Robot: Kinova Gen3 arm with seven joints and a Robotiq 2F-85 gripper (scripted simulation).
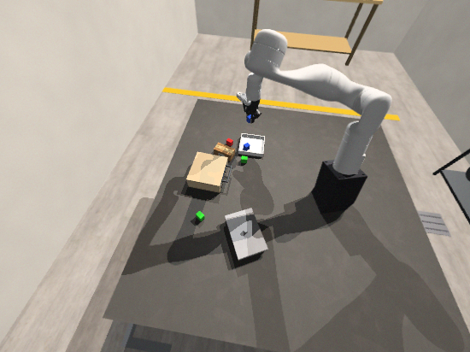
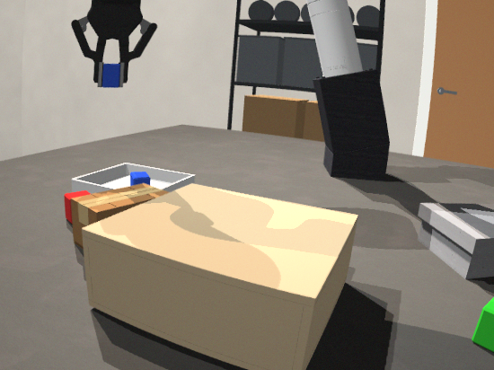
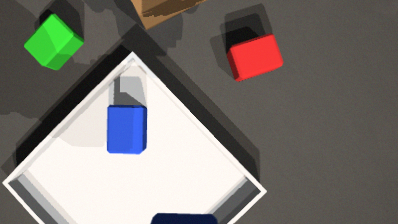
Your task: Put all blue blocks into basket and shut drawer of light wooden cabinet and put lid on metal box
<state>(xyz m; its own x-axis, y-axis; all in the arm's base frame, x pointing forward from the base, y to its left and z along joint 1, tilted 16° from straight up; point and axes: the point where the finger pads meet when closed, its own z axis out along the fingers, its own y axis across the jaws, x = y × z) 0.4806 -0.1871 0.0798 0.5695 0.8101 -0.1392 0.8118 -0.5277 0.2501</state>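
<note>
Now: the basket 18 cm below my hand, 3 cm behind it and 2 cm to the left of it. Also, from my hand: red block: 17 cm below, 10 cm ahead, 5 cm to the left; brown box: 15 cm to the left, 15 cm below, 10 cm ahead; drawer: 31 cm to the left, 16 cm below, 10 cm ahead.
</note>
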